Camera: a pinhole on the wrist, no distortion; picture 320 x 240 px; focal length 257.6 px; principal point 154.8 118.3 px. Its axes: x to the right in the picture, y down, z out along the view. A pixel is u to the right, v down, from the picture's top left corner.
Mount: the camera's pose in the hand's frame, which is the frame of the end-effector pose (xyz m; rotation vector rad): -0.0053 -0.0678 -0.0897 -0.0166 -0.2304 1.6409
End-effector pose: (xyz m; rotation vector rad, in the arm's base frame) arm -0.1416 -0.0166 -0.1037 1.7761 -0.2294 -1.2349
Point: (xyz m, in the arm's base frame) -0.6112 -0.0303 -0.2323
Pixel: 103.7 148.0
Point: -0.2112 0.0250 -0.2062
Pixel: 75.5 61.1
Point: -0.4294 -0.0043 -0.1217
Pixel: 157.8 178.2
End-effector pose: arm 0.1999 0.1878 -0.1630 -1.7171 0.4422 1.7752
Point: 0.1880 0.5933 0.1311
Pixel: 31.9 208.8
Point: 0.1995 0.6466 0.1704
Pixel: 16.6 215.1
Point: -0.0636 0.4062 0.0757
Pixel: 211.4 183.0
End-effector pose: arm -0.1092 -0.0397 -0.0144 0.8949 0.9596 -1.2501
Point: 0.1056 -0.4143 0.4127
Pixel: 305.0 176.2
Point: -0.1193 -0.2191 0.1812
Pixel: 228.8 165.3
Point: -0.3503 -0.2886 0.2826
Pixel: 86.6 202.1
